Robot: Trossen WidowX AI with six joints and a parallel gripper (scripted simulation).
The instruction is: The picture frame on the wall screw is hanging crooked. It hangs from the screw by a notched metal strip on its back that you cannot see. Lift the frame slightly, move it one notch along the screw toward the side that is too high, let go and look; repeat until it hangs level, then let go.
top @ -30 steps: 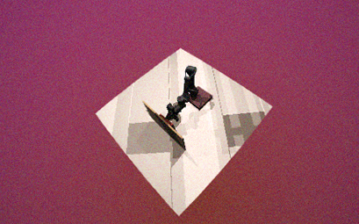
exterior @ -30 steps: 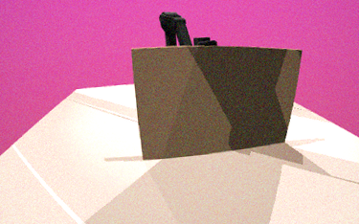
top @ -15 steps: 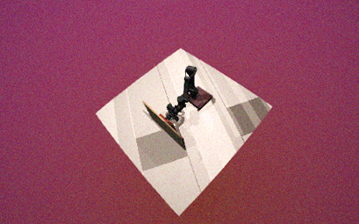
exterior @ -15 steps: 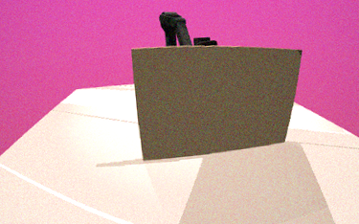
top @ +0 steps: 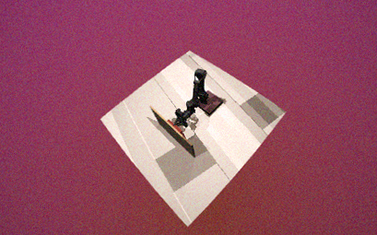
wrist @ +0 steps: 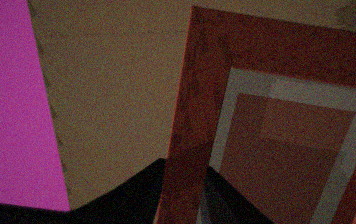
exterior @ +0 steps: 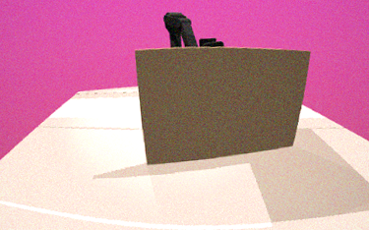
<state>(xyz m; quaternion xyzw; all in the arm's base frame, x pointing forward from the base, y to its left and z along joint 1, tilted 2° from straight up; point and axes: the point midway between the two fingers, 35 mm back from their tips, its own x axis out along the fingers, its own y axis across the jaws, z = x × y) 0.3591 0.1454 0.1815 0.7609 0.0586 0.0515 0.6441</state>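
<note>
My gripper tip is now 1 cm short of the picture frame, 2 cm to the right of it and 5 cm above it. Round my gripper tip: wall panel 2 cm ahead, 1 cm to the left, 6 cm below.
</note>
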